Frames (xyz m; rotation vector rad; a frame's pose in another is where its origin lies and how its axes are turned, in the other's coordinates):
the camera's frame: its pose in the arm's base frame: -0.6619 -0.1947 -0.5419 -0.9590 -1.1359 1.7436
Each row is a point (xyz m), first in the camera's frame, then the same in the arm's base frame.
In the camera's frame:
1: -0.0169 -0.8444 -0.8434
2: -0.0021 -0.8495 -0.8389
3: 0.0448 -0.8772 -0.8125
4: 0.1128 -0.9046 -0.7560
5: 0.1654 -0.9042 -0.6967
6: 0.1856 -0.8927 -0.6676
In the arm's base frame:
1: 0.2964 0.2653 0.0009
2: 0.2881 0.2787 0.0047
3: 0.2533 0.3205 0.0314
4: 0.1835 0.3721 0.0636
5: 0.1106 0.4017 0.0729
6: 0.0743 0.4082 0.0677

